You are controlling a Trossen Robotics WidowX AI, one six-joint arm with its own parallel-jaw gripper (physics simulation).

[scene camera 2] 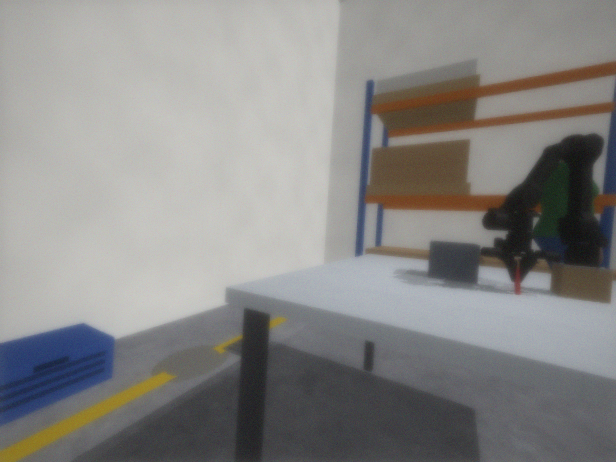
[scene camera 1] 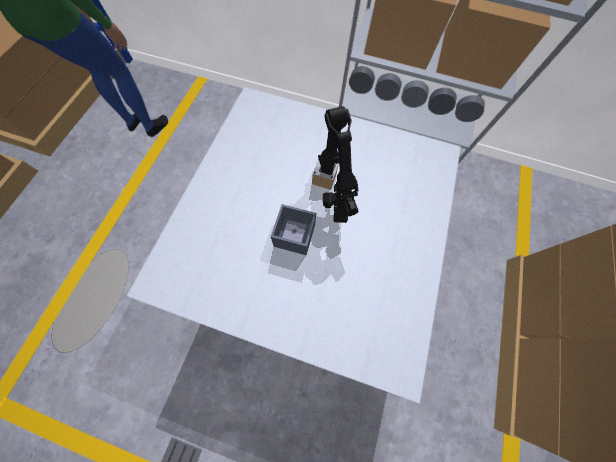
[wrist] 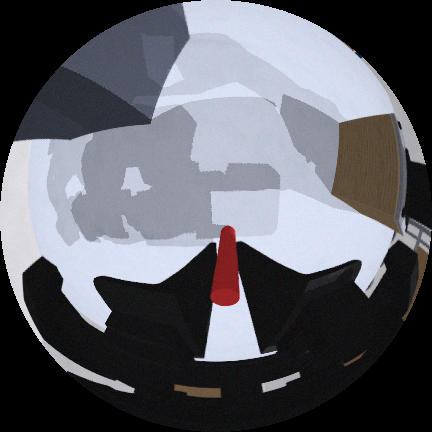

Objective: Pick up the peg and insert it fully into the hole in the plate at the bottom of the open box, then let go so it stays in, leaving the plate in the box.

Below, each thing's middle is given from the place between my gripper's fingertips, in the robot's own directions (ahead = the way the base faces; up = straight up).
Now: the red peg (wrist: 225, 285) right at my hand. From my hand the other things lie so: dark grey box (scene camera 2: 453, 261): 19 cm ahead, 15 cm to the right, 3 cm above.
